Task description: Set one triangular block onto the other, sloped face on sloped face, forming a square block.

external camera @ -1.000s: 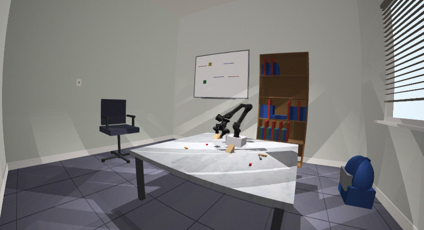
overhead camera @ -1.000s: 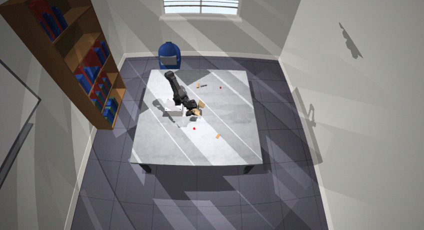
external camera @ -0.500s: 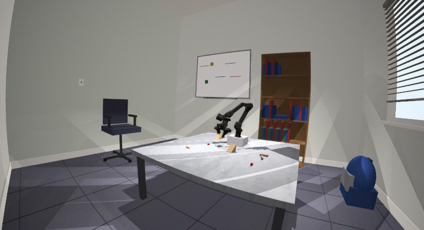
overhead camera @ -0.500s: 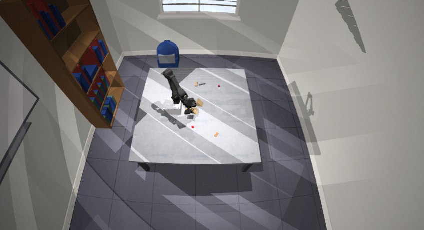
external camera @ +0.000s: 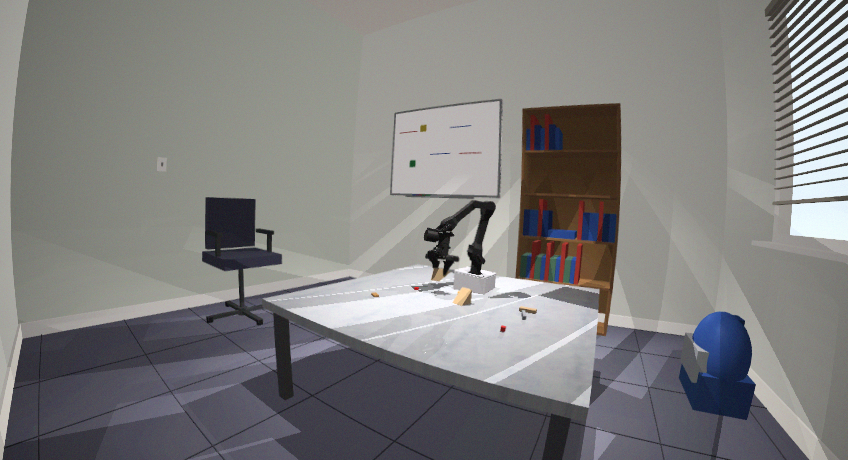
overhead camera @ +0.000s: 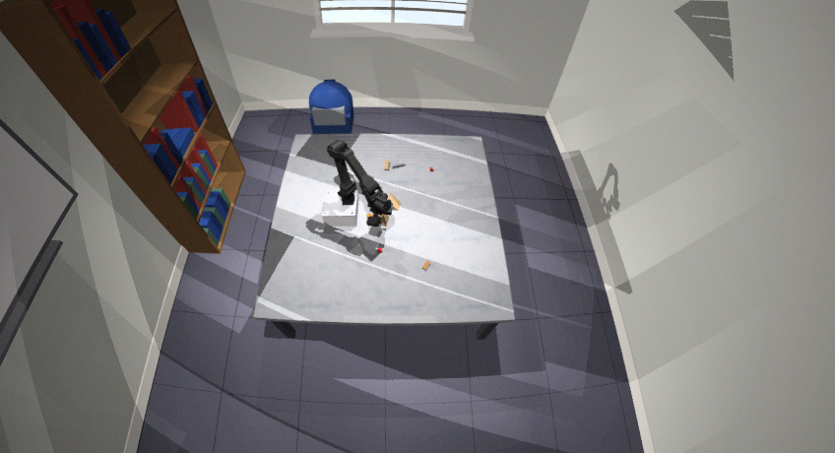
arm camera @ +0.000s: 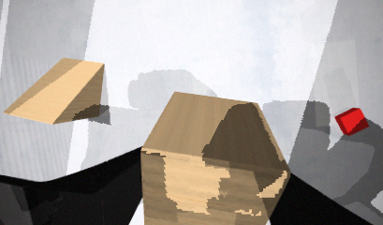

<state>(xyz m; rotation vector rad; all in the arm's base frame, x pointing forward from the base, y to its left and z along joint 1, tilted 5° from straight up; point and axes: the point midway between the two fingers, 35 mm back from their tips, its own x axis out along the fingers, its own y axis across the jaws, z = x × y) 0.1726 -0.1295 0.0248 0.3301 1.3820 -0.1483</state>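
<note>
The orange block is 100 mm below my gripper tip, 90 mm to the left of it and 70 mm behind it. Round my gripper tip: red cube (140 mm to the right, 100 mm below, 10 mm behind); wooden triangular block (10 mm above); grey bar (460 mm to the left, 110 mm ahead, 100 mm below).
</note>
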